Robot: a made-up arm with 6 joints.
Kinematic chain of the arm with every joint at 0, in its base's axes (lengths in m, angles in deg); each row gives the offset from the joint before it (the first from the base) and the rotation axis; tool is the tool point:
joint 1: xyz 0 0 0.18 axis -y
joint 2: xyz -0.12 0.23 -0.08 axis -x
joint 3: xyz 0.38 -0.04 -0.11 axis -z
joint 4: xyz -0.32 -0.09 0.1 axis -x
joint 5: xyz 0.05 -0.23 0 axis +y
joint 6: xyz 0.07 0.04 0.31 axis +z
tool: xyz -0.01 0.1 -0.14
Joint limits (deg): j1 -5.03..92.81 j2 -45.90..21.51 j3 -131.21..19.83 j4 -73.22..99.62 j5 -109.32..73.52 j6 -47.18..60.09
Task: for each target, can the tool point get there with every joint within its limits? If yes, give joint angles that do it. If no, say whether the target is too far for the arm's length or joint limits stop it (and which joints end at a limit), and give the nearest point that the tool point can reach.
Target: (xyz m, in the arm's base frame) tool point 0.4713 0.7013 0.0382
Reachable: no: joint limits stop it (at a limit: joint 2, joint 3, joint 5, joint 6) | nearest point 0.4398 0.3353 0.0477 | short by 0.367 m
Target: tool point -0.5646 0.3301 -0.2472
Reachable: no: joint limits stop it (at a limit: joint 1, joint 2, joint 4, joint 5, joint 6) | nearest point -0.2626 0.1959 -0.0552 | short by 0.382 m
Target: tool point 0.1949 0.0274 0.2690
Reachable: yes | joints 61.17 -26.96 1.05 20.36 56.00 -10.68
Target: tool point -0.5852 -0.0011 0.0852
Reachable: no: joint limits stop it (at a limit: joint 1, joint 5, joint 6) | nearest point -0.2620 0.0733 0.0780 | short by 0.332 m
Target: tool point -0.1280 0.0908 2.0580
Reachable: no: too far | nearest point -0.0253 0.0617 0.9313 | short by 1.132 m
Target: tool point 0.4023 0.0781 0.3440
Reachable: yes | joints 18.26 15.38 -83.44 -0.79 52.81 16.18
